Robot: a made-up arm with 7 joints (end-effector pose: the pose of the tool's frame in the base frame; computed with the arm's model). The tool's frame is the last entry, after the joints.
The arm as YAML. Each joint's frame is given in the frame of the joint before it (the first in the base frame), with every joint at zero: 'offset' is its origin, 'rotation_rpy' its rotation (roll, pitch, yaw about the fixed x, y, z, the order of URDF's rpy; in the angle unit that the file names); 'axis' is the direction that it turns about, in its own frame. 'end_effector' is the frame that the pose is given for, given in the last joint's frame.
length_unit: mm
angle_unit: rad
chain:
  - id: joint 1
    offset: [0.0, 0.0, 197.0]
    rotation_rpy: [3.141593, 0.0, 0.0]
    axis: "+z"
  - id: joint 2
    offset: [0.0, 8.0, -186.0]
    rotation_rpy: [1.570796, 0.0, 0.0]
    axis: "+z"
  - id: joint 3
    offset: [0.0, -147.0, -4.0]
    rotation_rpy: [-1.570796, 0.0, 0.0]
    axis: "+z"
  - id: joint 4
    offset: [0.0, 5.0, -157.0]
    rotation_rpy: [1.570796, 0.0, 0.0]
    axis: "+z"
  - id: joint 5
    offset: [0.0, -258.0, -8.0]
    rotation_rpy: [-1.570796, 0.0, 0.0]
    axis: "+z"
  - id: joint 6
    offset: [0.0, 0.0, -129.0]
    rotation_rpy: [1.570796, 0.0, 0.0]
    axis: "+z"
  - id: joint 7
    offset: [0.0, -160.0, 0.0]
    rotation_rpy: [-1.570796, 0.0, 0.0]
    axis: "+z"
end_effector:
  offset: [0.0, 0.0, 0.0]
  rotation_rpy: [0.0, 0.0, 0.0]
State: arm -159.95 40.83 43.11 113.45 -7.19 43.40 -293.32
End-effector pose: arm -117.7 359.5 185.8 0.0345 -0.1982 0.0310 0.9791
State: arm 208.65 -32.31 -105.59 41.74 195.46 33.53 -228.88
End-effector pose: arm 291.7 -453.0 970.0 -0.7684 0.5224 0.3688 0.0248
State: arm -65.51 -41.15 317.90 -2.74 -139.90 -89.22 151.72
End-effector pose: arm -116.2 -324.2 1010.8 0.6131 0.6866 -0.3673 0.1335
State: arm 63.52 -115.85 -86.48 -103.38 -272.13 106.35 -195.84
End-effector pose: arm -439.0 83.9 413.6 0.4229 -0.8587 0.2691 0.1065
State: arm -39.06 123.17 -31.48 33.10 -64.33 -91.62 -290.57
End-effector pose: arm 383.3 224.4 -155.7 -0.4493 0.4219 0.7870 0.0274
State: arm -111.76 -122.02 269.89 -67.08 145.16 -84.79 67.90
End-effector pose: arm 474.8 -296.5 9.4 -0.1503 0.1646 0.5845 0.7802
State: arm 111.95 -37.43 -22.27 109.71 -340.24 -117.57 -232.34
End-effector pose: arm 122.5 -94.7 823.4 -0.2602 -0.8533 0.4225 0.1600
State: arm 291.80 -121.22 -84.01 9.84 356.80 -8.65 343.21
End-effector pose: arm -324.2 -660.9 -36.7 0.0426 0.4936 0.8252 0.2714
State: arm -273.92 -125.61 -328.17 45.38 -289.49 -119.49 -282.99
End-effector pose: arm -49.5 576.7 240.4 -0.7173 -0.1021 0.6743 0.1430
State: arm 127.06 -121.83 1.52 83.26 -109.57 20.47 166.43
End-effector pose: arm 377.4 477.1 631.5 -0.0844 -0.9089 0.2288 0.3382
